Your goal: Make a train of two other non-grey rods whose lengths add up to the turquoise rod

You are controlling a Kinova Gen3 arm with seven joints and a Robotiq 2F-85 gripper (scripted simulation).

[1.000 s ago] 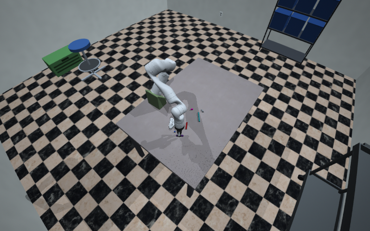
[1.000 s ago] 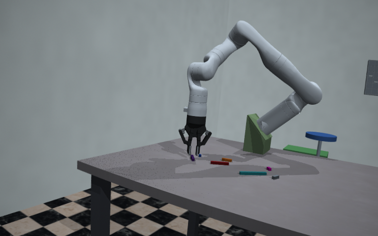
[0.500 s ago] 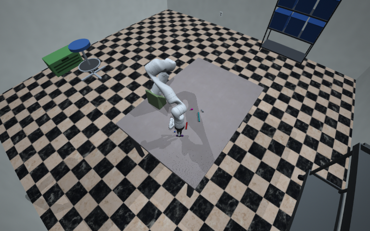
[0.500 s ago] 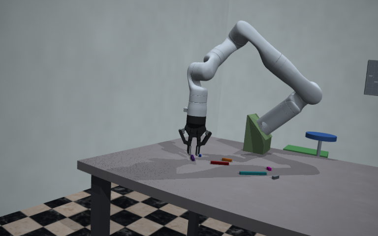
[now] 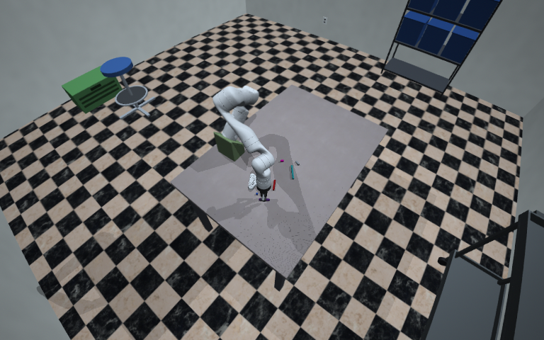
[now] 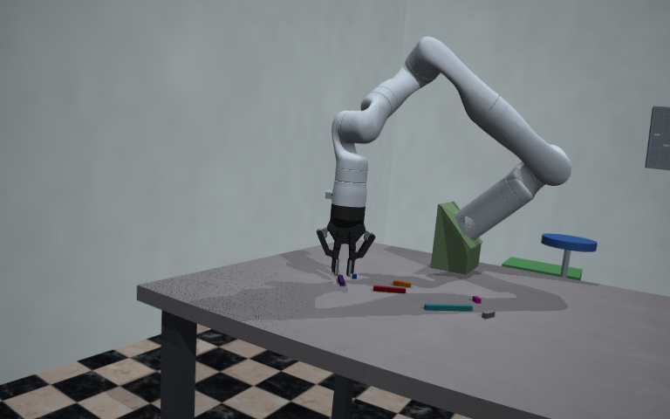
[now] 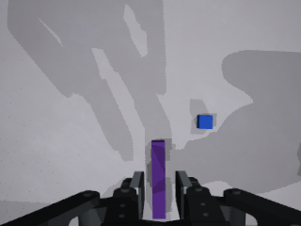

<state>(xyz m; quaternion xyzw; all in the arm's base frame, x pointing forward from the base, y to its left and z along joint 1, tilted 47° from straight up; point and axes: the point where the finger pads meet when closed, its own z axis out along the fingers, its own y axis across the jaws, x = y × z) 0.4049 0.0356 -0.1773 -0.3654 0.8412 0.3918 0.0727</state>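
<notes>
Right now the purple rod is 30 mm below my hand. Also, from my hand: small blue rod (60 mm behind, 30 mm below); then red rod (110 mm to the left, 30 mm below, 30 mm behind); then orange rod (100 mm to the left, 100 mm behind, 30 mm below).
</notes>
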